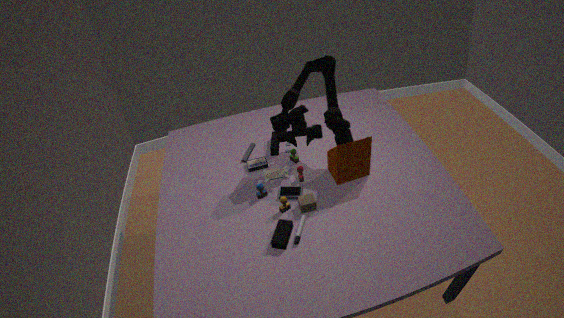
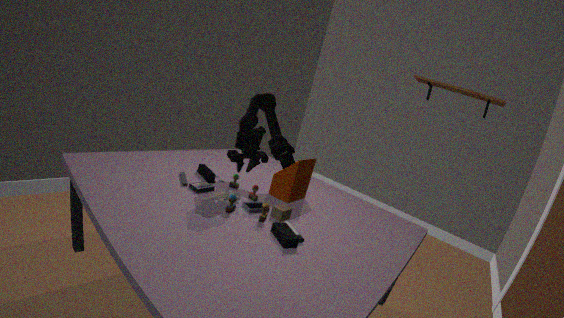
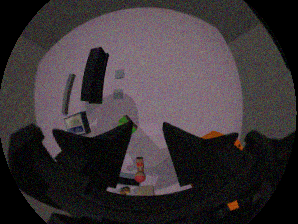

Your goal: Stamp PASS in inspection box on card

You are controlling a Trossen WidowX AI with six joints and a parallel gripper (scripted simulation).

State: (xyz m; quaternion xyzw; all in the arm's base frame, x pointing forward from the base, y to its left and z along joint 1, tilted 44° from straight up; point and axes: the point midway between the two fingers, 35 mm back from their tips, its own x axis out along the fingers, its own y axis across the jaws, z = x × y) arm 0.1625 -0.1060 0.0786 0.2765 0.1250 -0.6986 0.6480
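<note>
My gripper tip is now 50 mm above the green-knobbed stamp, 40 mm short of it and 10 mm to the right of it. Also, from my gripper tip: flat tin 210 mm ahead, 50 mm below, 10 mm to the right; red-knobbed stamp 130 mm to the left, 50 mm below, 40 mm ahead; pale card 140 mm ahead, 70 mm to the left, 70 mm below.
</note>
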